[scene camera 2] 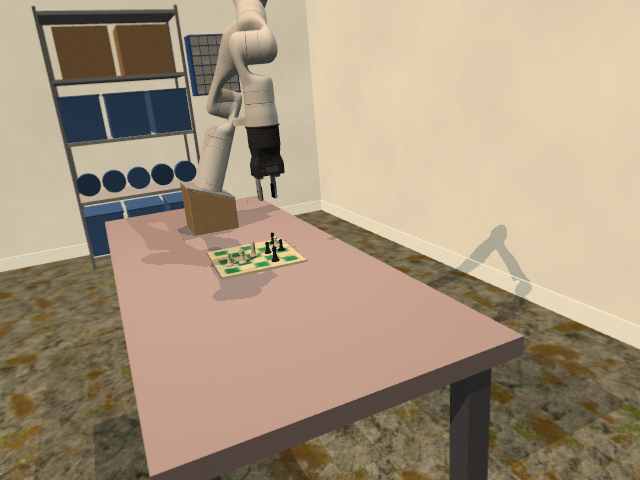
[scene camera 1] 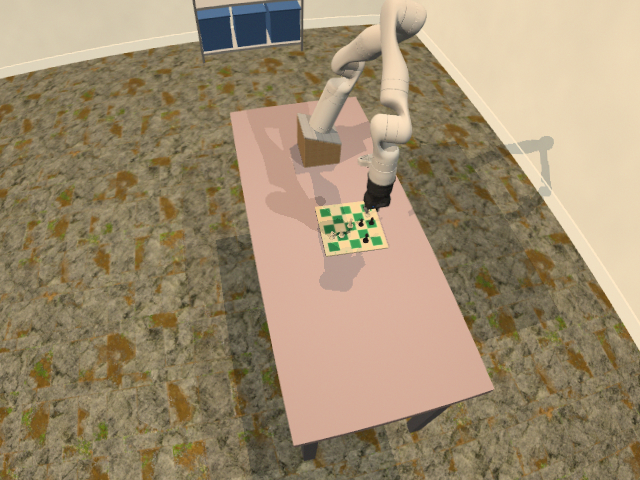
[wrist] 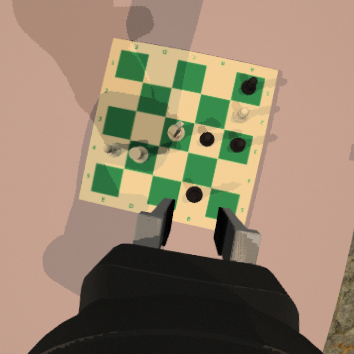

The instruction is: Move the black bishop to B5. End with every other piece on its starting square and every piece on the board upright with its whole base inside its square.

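Places are measured from the arm's base along level axes (x ahead, y left, z up), in centimetres.
Pixels of known places: gripper, fingertip midpoint: (scene camera 2: 267, 198) (scene camera 1: 371, 210) (wrist: 194, 218); arm's base, origin of the base link: (scene camera 2: 208, 188) (scene camera 1: 319, 126).
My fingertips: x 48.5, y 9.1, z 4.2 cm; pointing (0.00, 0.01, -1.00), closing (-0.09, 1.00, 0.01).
Note:
Ahead of a thing's pixels: the offset from my fingertips to its top centre. Level surfaces: height alone.
The black bishop @(dx +0.0, dy +0.2, dz -12.1 cm) (scene camera 1: 366, 239) (scene camera 2: 275, 254) (wrist: 194, 194) stands upright on B5, its base inside the cream square as far as the wrist view shows. The chessboard @(dx -6.8, dy -3.8, dz -16.4 cm) (scene camera 1: 356, 251) (scene camera 2: 258, 268) (wrist: 115, 201) lies on the table. My gripper (scene camera 2: 266, 196) (wrist: 194, 218) is partly open and empty, high above the board and apart from the bishop. In scene camera 1 its fingertips are hidden or too small to tell. Black pieces stand on B3 @(dx -7.2, dy +0.0, dz -13.3 cm) (wrist: 206, 139), A3 @(dx -7.4, dy +3.9, dz -13.3 cm) (wrist: 237, 145) and A1 @(dx -14.9, dy +3.5, dz -13.3 cm) (wrist: 249, 86). White pieces stand on A2 @(dx -11.1, dy +3.4, dz -13.3 cm) (wrist: 241, 115), C3 @(dx -7.1, dy -3.9, dz -12.5 cm) (wrist: 176, 132), D4 @(dx -3.2, dy -7.7, dz -13.1 cm) (wrist: 139, 154) and E4 @(dx -2.9, dy -11.2, dz -13.3 cm) (wrist: 112, 150).
The pink table @(dz -17.0 cm) (scene camera 1: 372, 335) (scene camera 2: 310, 351) carries the board and the arm's wooden base block (scene camera 1: 320, 152) (scene camera 2: 216, 214). A shelf rack (scene camera 2: 105, 17) with boxes stands behind the table. A wall (scene camera 2: 465, 103) rises on the right.

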